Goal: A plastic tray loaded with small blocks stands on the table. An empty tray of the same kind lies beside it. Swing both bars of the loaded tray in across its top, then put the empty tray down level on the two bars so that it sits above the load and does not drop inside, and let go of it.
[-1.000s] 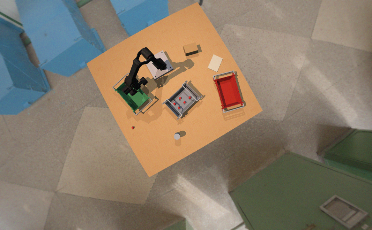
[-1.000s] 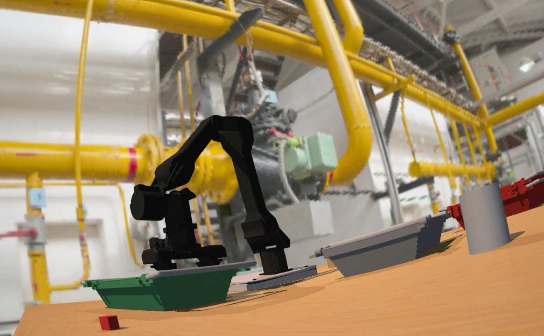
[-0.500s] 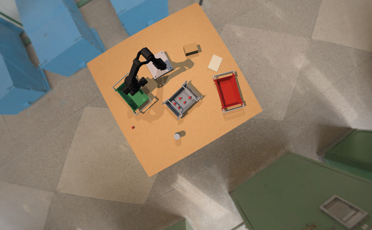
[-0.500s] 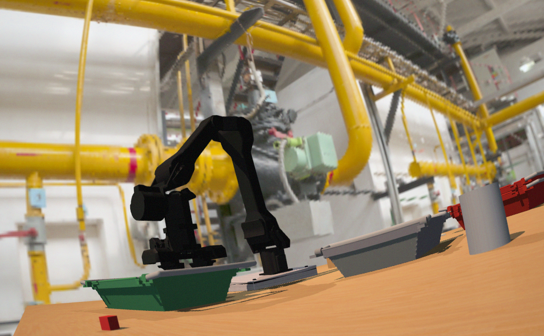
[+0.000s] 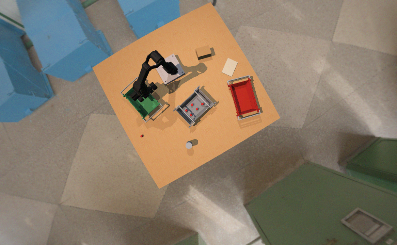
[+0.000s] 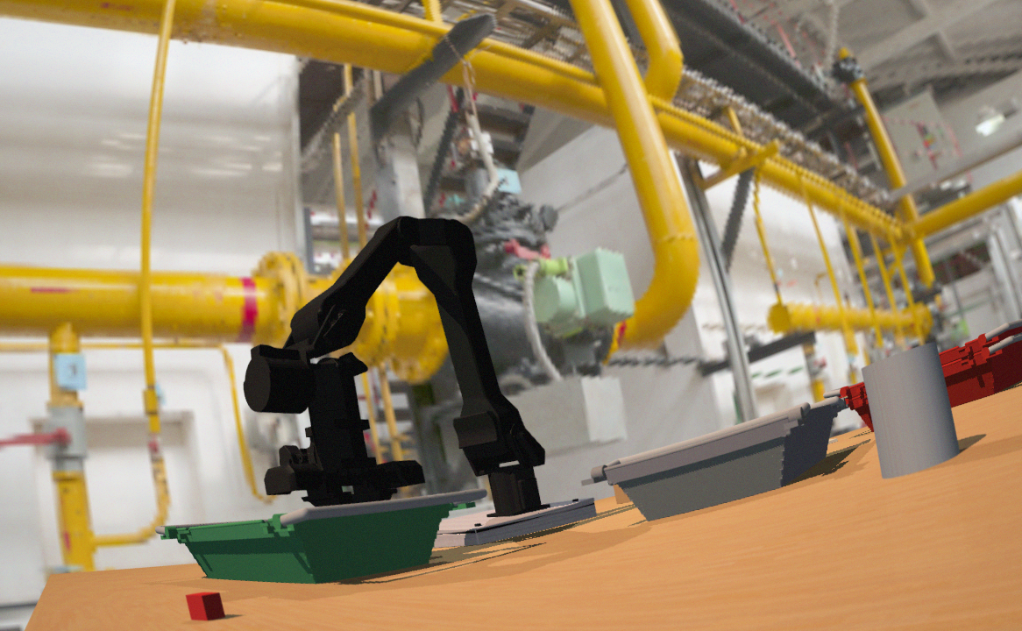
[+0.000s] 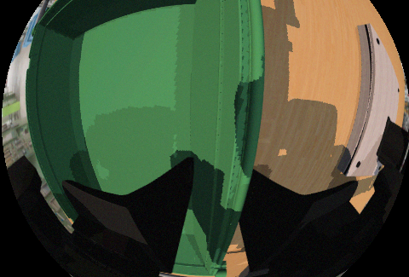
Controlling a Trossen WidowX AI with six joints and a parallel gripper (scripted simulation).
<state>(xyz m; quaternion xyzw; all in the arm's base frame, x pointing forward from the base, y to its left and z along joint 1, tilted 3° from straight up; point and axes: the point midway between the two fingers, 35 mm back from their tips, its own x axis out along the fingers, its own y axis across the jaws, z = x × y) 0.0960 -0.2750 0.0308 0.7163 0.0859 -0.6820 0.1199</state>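
My gripper tip is 20 mm short of the green tray, 80 mm to the left of it and 30 mm below it. The rest, counted from my gripper tip: cardboard box 140 mm behind, 590 mm to the left, 20 mm above; red block 300 mm ahead, 230 mm to the right; grey cylinder 550 mm ahead, 130 mm to the left, 20 mm above.
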